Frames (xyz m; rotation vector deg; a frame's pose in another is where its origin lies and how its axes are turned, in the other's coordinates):
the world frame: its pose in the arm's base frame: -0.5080 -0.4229 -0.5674 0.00 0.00 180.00
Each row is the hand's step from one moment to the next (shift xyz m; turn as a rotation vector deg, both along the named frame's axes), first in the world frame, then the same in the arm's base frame.
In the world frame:
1: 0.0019 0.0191 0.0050 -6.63 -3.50 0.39
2: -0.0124 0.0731 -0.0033 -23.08 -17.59 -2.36
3: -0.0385 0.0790 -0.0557 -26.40 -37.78 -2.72
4: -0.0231 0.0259 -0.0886 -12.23 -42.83 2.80
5: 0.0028 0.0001 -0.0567 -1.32 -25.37 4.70
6: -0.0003 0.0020 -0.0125 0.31 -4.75 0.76
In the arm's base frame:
1: -0.0019 -0.0191 0.0050 6.63 3.50 0.39
2: 0.0124 -0.0731 -0.0033 23.08 17.59 -2.36
3: 0.0385 -0.0790 -0.0557 26.40 37.78 -2.72
4: 0.0231 -0.0259 -0.0886 12.23 42.83 2.80
5: -0.0028 -0.0001 -0.0567 1.32 25.37 4.70
6: 0.0003 -0.0020 -0.0125 -0.31 4.75 0.76

